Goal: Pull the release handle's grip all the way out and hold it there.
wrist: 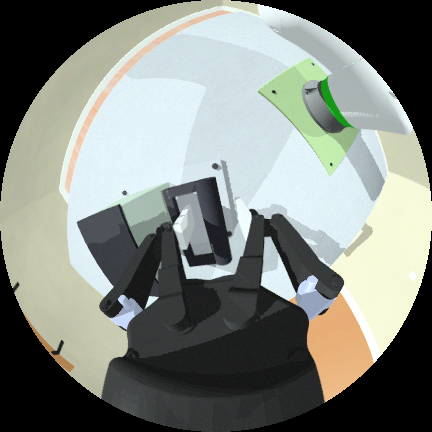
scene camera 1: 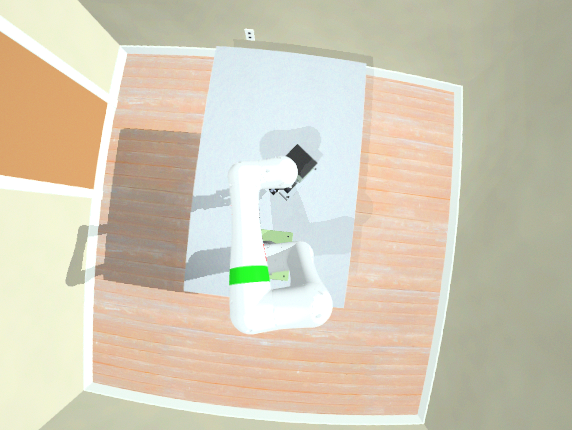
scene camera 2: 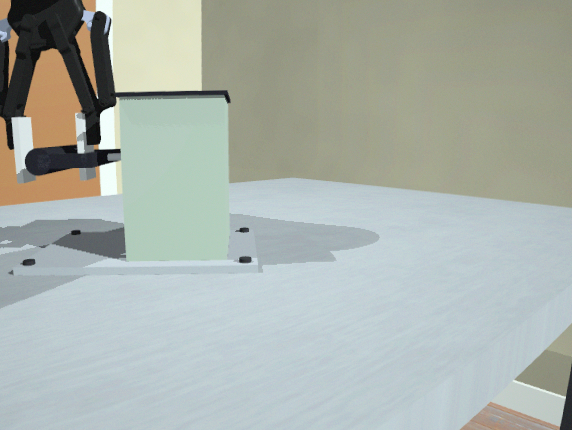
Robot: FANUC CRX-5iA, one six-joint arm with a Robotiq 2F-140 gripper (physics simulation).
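The release handle's dark grip (scene camera 2: 50,161) (wrist: 217,220) is a thick horizontal bar on two side arms, standing out from a pale green box (scene camera 2: 175,175) (wrist: 147,207) with a black top. A short bright rod shows between handle and box in the scene camera 2 view. My gripper (scene camera 2: 56,170) (wrist: 213,210) is open around the bar, pointing down. One white fingertip is inside the handle's opening, between bar and box; the other is on the bar's outer side. In the wrist view a gap shows between the outer fingertip and the bar. In the scene camera 1 view the arm hides most of the handle.
The box stands on a pale base plate (scene camera 2: 175,268) with dark bolts, on the light table (scene camera 1: 290,90) (scene camera 2: 350,325). The white arm (scene camera 1: 245,225) (wrist: 360,85) reaches over the table from its light green mounting plate (scene camera 1: 277,235) (wrist: 290,95). The box's black top is close to the inner finger.
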